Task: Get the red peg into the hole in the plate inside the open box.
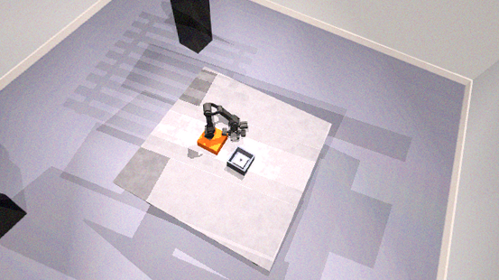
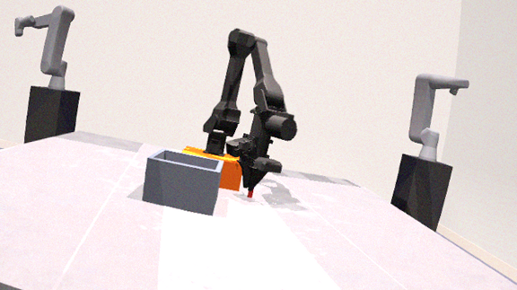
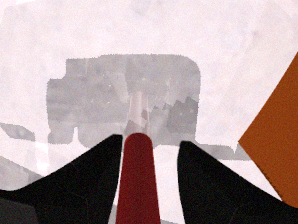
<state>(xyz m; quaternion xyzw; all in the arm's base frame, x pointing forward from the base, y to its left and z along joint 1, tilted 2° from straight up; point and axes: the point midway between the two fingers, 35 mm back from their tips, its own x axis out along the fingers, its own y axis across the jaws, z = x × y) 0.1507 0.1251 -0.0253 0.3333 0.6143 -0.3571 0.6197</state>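
The pale plate is 17 cm ahead of my gripper tip, 14 cm to the right of it and 3 cm above it. From my gripper tip the other things lie so: red peg 1 cm to the left, 2 cm above; then grey box 17 cm ahead, 14 cm to the right, 1 cm above.
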